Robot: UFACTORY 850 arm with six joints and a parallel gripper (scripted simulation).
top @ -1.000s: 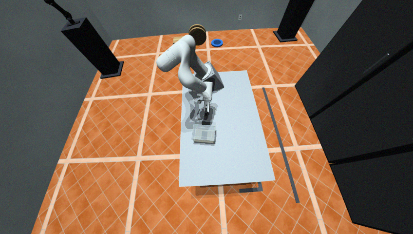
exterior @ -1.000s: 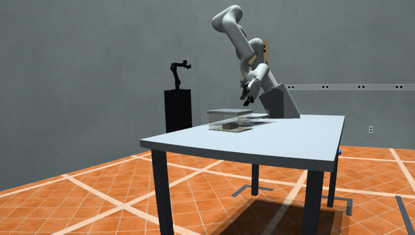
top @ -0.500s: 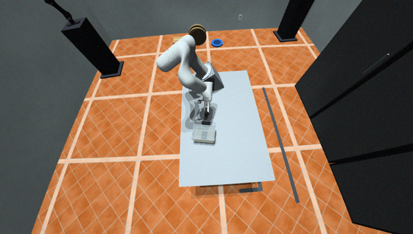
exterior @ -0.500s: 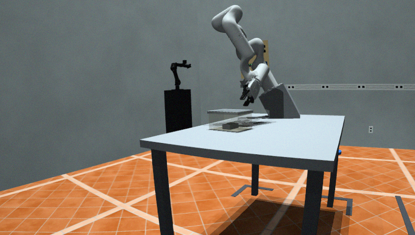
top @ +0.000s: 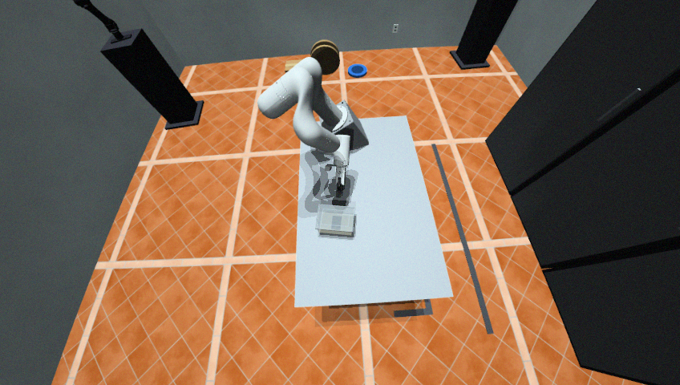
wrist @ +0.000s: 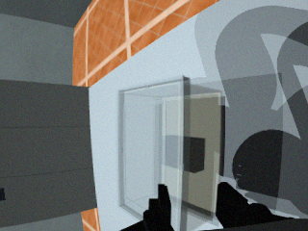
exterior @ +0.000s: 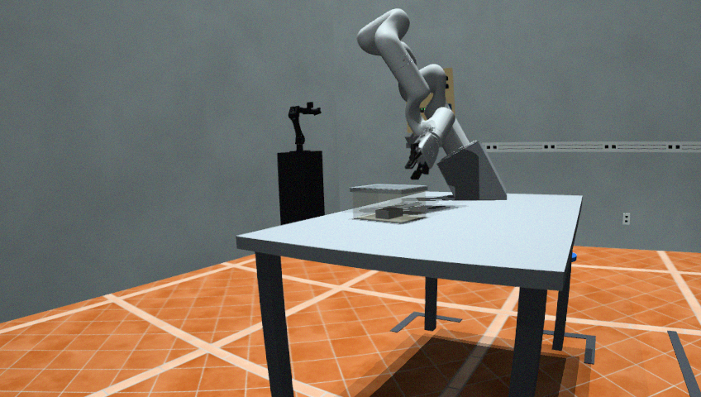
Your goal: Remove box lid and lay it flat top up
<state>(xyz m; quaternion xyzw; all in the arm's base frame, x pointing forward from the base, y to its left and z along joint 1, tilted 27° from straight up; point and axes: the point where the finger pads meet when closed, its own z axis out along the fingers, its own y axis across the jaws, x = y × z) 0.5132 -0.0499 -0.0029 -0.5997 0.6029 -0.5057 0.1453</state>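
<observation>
The lid lies 120 mm ahead of my hand, 50 mm below it and 40 mm to the right of it. Also, from my hand: clear box 120 mm ahead, 100 mm below, 40 mm to the right.
</observation>
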